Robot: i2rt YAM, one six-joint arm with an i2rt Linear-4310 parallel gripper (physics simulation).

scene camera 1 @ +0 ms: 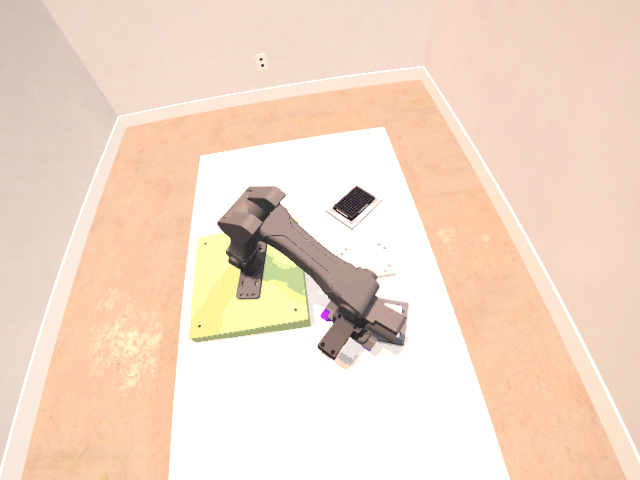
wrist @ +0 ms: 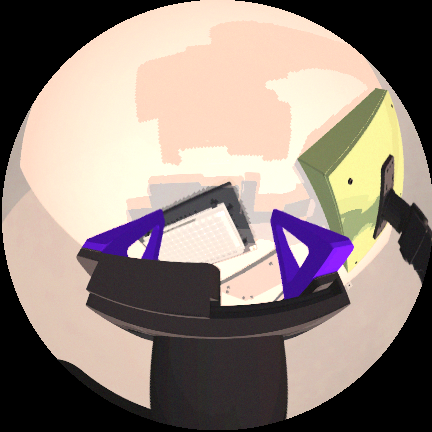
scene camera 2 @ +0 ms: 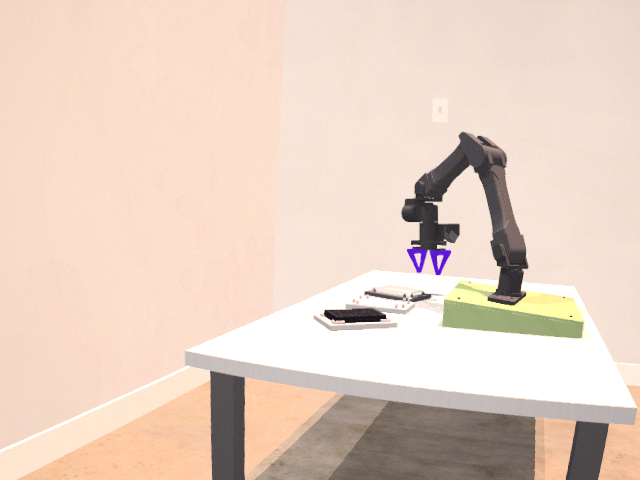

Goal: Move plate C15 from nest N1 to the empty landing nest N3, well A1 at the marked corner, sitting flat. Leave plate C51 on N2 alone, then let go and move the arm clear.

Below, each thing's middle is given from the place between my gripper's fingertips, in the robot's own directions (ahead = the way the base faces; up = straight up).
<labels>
The black gridded plate (scene camera 1: 357, 200) is 2 cm ahead of my hand, 46 cm to the left of it and 5 cm below it.
</labels>
